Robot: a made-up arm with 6 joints. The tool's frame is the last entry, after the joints.
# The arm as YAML. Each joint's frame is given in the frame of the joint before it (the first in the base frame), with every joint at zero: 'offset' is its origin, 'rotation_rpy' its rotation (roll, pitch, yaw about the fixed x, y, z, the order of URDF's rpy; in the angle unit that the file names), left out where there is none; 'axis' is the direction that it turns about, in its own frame. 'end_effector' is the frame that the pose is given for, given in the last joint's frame.
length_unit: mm
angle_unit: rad
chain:
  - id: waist
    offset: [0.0, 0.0, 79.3]
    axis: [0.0, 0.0, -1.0]
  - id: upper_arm
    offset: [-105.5, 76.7, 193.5]
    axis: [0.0, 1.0, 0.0]
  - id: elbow
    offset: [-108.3, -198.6, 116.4]
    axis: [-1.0, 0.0, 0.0]
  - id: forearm
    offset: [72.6, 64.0, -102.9]
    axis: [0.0, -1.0, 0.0]
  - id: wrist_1
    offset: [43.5, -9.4, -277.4]
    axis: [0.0, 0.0, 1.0]
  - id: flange
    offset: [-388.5, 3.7, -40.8]
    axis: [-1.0, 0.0, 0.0]
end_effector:
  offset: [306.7, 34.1, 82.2]
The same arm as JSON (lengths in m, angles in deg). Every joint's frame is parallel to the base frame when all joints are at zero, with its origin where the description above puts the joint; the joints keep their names.
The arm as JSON. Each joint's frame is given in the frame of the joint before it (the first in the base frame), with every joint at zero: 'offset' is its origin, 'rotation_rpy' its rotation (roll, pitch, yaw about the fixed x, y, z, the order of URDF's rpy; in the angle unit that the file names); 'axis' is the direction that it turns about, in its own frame. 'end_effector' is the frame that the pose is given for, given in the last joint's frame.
{"length_unit": "m", "angle_unit": "deg", "chain": [{"id": "waist", "offset": [0.0, 0.0, 0.0793], "rotation_rpy": [0.0, 0.0, 0.0], "axis": [0.0, 0.0, -1.0]}, {"id": "upper_arm", "offset": [-0.1055, 0.0767, 0.1935], "rotation_rpy": [0.0, 0.0, 0.0], "axis": [0.0, 1.0, 0.0]}, {"id": "elbow", "offset": [-0.1083, -0.1986, 0.1164], "rotation_rpy": [0.0, 0.0, 0.0], "axis": [-1.0, 0.0, 0.0]}, {"id": "forearm", "offset": [0.0726, 0.064, -0.1029], "rotation_rpy": [0.0, 0.0, 0.0], "axis": [0.0, -1.0, 0.0]}, {"id": "wrist_1", "offset": [0.0435, -0.0094, -0.2774], "rotation_rpy": [0.0, 0.0, 0.0], "axis": [0.0, 0.0, 1.0]}, {"id": "flange", "offset": [-0.3885, 0.0037, -0.0408], "rotation_rpy": [0.0, 0.0, 0.0], "axis": [-1.0, 0.0, 0.0]}], "end_effector": {"offset": [0.3067, 0.0341, 0.0822], "rotation_rpy": [0.0, 0.0, 0.0]}}
